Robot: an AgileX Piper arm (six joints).
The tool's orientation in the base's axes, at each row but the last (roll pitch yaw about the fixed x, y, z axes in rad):
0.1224, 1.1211, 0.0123
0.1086, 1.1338, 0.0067
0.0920, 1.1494, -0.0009
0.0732, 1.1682, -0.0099
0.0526, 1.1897, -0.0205
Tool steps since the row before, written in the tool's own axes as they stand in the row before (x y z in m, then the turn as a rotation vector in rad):
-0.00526, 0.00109, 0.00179, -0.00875, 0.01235, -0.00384
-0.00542, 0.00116, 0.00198, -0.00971, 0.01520, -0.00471
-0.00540, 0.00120, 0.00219, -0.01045, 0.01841, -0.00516
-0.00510, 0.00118, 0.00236, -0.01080, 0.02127, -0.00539
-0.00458, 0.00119, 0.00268, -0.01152, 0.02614, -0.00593
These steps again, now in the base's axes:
-0.00058, 0.00086, 0.00557, -0.00603, 0.01265, 0.00688
-0.00040, 0.00094, 0.00580, -0.00696, 0.01557, 0.00751
-0.00012, 0.00099, 0.00586, -0.00740, 0.01881, 0.00813
0.00026, 0.00100, 0.00565, -0.00753, 0.02168, 0.00844
0.00086, 0.00103, 0.00527, -0.00796, 0.02658, 0.00900

